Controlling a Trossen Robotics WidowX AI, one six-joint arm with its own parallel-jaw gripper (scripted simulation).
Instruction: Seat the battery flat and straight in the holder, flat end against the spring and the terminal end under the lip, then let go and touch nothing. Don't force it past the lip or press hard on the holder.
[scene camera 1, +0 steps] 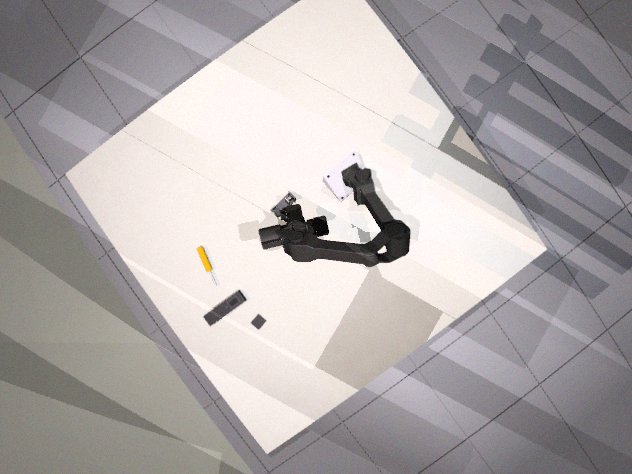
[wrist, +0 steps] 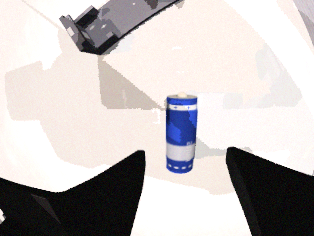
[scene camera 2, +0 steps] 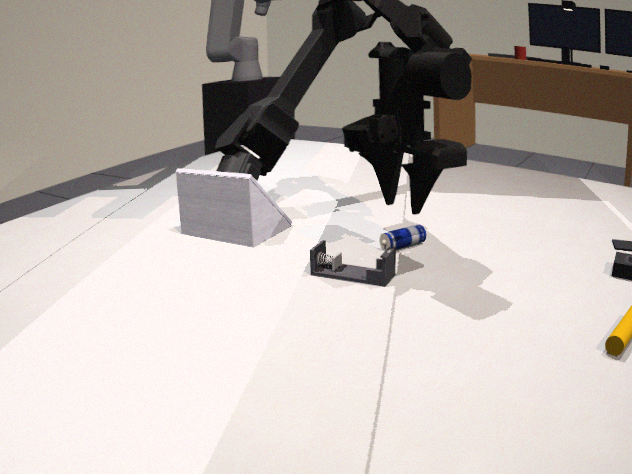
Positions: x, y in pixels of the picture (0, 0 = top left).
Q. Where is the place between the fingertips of my gripper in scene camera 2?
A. At 402, 209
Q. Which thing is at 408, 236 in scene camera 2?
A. A battery.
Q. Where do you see a battery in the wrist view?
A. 181, 109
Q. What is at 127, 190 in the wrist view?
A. My gripper.
